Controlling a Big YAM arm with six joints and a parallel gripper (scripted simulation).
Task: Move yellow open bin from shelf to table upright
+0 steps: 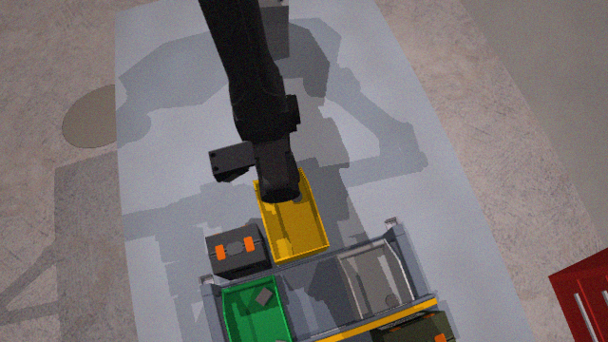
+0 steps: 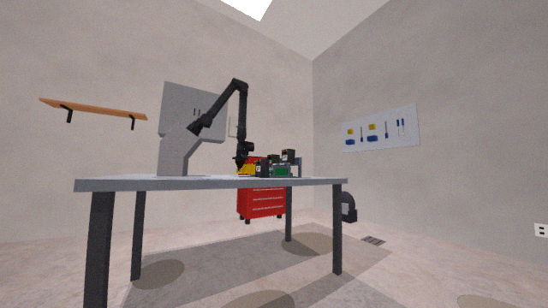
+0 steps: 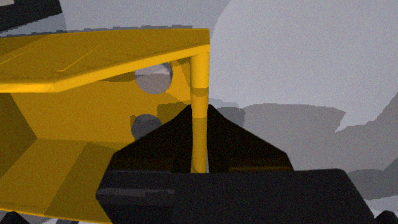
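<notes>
Right now the yellow bin is 80 mm ahead of my hand, 10 mm to the right of it and 10 mm above it. From my hand the other things lie so: green bin 250 mm ahead, 150 mm to the right, 10 mm below; grey bin 280 mm ahead, 70 mm to the left, 10 mm below.
</notes>
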